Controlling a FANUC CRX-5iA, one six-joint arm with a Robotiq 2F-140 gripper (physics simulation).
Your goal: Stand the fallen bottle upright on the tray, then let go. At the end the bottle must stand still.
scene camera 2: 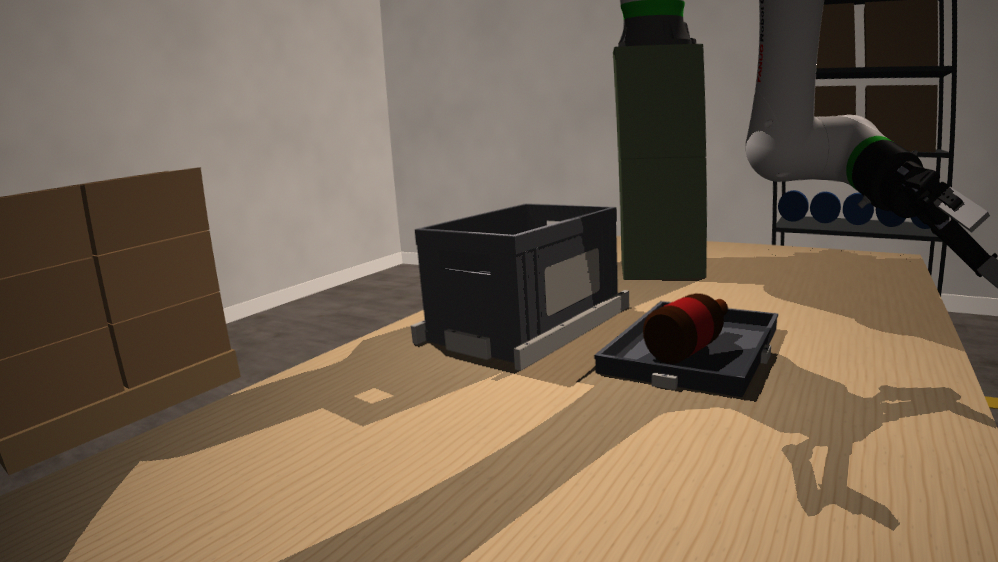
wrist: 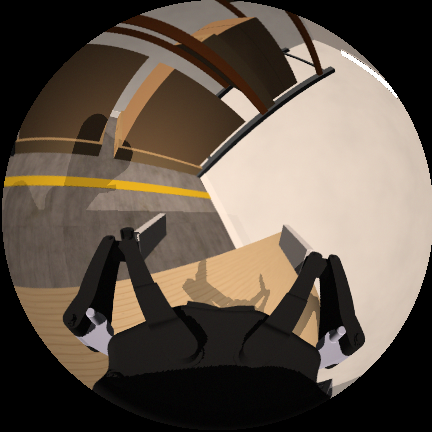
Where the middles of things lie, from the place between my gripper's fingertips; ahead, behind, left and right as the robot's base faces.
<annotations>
I see my gripper 380 mm to the left of the brown bottle (scene camera 2: 672,333), 110 mm above it and 30 mm short of it. The rest, counted from my hand: grey rail (scene camera 2: 539,347) (550 mm to the right, 140 mm below, 30 mm ahead); then black tray (scene camera 2: 726,366) (370 mm to the right, 140 mm below, 20 mm ahead); then tall dark bin (scene camera 2: 506,275) (650 mm to the right, 70 mm below, 30 mm ahead).
</annotations>
